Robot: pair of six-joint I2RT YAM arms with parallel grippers.
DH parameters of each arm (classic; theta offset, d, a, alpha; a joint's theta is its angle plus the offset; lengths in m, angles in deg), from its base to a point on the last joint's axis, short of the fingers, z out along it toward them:
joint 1: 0 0.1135 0.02 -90
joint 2: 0 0 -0.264 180
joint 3: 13.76 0 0.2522 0
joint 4: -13.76 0 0.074 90
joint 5: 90 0 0 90
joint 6: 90 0.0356 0 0
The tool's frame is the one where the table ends.
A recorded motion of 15 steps. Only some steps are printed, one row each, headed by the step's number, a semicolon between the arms.
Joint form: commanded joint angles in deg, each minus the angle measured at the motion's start. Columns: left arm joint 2, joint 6, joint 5, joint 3, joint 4, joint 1; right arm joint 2, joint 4, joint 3, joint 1, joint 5, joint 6.
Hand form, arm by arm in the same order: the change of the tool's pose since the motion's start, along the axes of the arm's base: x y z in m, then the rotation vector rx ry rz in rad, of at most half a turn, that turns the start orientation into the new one. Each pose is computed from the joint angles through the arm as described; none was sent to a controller.
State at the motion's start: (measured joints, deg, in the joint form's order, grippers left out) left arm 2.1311 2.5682 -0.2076 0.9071 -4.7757 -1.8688; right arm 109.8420 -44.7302 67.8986 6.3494 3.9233 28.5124
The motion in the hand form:
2: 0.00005 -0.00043 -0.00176 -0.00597 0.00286 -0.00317; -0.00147 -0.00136 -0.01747 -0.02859 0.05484 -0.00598
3: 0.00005 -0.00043 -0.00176 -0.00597 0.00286 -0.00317; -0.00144 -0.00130 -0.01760 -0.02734 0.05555 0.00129
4: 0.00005 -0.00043 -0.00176 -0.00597 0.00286 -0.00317; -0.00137 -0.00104 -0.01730 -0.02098 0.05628 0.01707
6: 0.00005 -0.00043 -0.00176 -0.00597 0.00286 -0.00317; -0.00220 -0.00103 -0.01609 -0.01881 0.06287 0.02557
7: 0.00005 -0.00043 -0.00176 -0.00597 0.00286 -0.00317; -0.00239 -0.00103 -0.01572 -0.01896 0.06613 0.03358
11: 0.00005 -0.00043 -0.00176 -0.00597 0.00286 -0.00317; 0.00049 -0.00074 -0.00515 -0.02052 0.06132 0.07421
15: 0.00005 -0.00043 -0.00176 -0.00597 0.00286 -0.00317; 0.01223 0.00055 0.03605 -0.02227 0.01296 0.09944
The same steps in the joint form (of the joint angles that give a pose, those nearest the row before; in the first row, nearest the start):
2: -0.19 -0.35 0.00 -0.33 -0.02 -0.22; 2.80 0.00 -0.52 -0.07 1.29 0.24
3: -0.19 -0.35 0.00 -0.33 -0.02 -0.22; 2.82 0.02 -0.53 -0.07 1.20 -0.18
4: -0.19 -0.35 0.00 -0.33 -0.02 -0.22; 2.78 0.02 -0.50 -0.06 0.81 -1.07
6: -0.19 -0.35 0.00 -0.33 -0.02 -0.22; 2.60 -0.55 -0.44 -0.07 0.63 -1.55
7: -0.19 -0.35 0.00 -0.33 -0.02 -0.22; 2.58 -0.79 -0.37 -0.06 0.61 -2.01
11: -0.19 -0.35 0.00 -0.33 -0.02 -0.22; 1.81 -2.77 1.29 -0.06 0.66 -4.35
15: -0.19 -0.35 0.00 -0.33 -0.02 -0.22; -0.57 -9.18 8.18 -0.04 0.87 -5.81

